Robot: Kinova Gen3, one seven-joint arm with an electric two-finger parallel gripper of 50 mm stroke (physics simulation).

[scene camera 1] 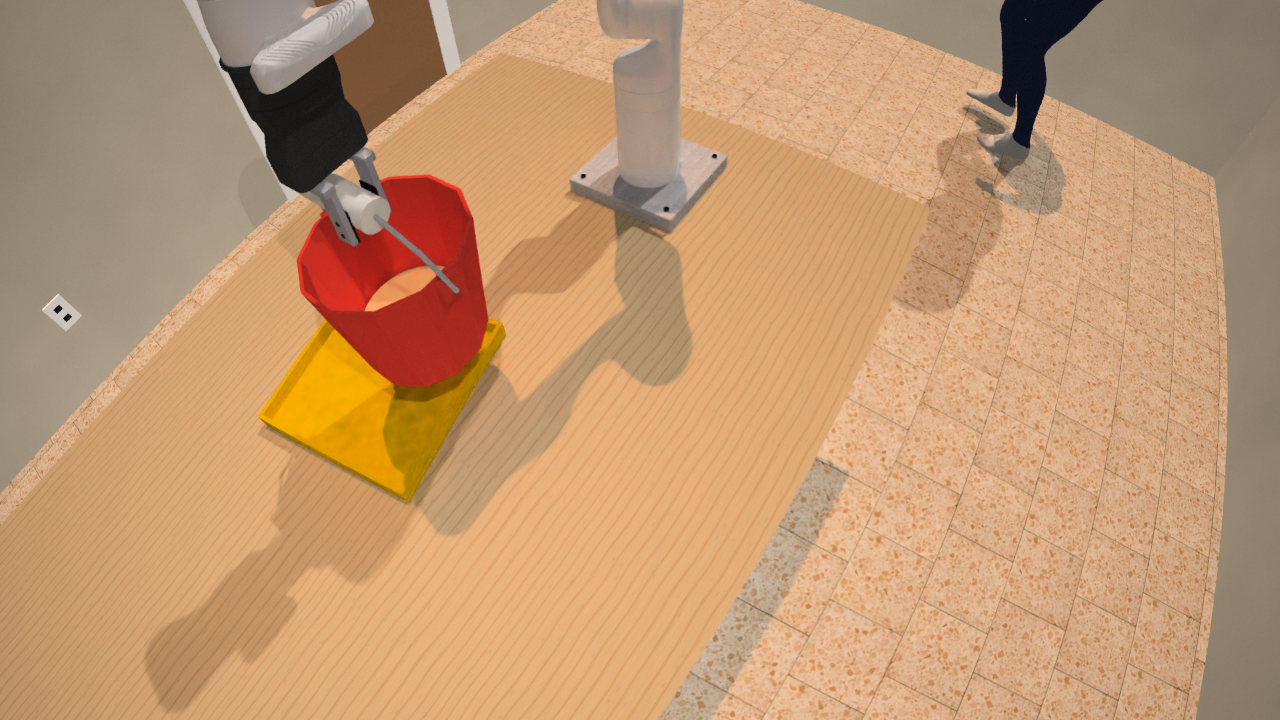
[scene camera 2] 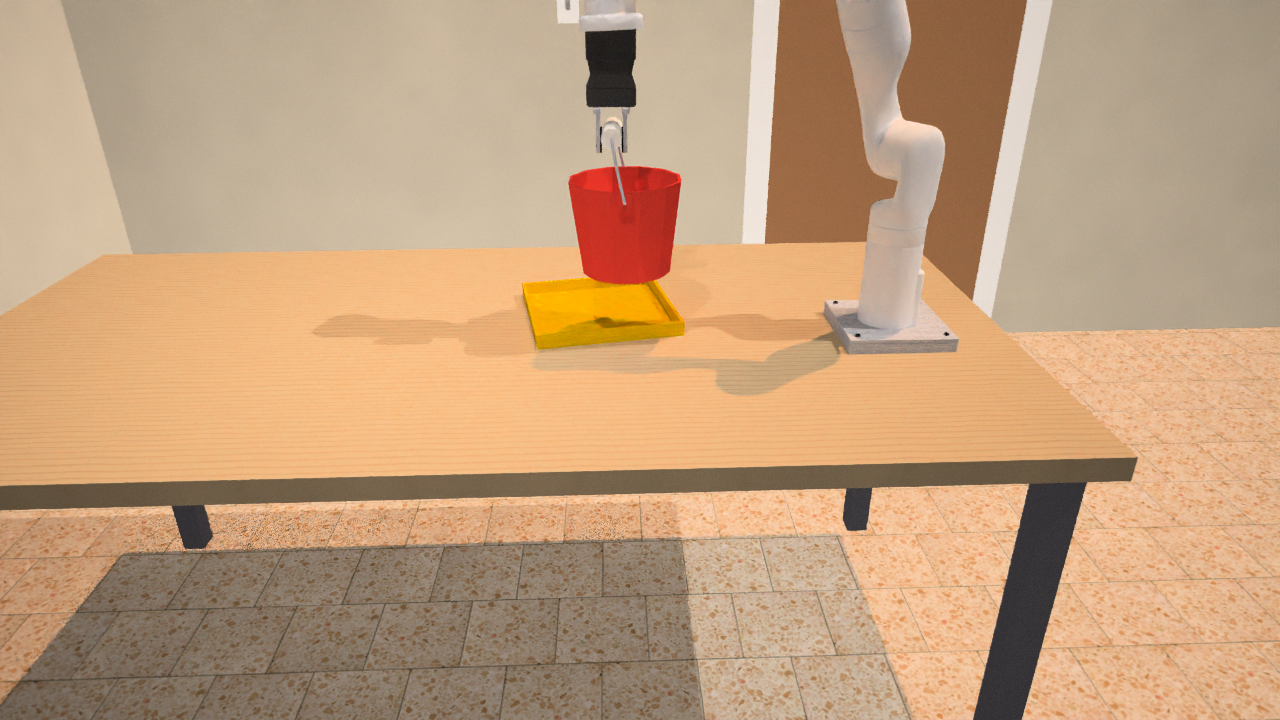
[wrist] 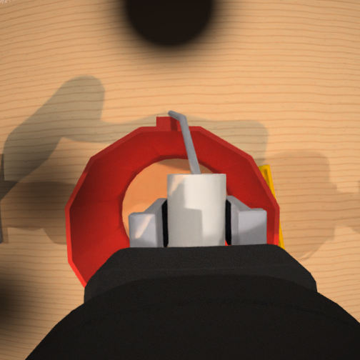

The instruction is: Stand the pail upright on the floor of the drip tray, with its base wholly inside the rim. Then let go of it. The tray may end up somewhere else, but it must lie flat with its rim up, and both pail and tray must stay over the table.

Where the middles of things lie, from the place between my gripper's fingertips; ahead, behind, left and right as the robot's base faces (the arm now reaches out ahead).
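Labels:
I see the yellow drip tray (scene camera 1: 331,401), and measured from my hand it sits 120 mm to the right of it and 30 mm ahead of it, and it is 310 mm below it.

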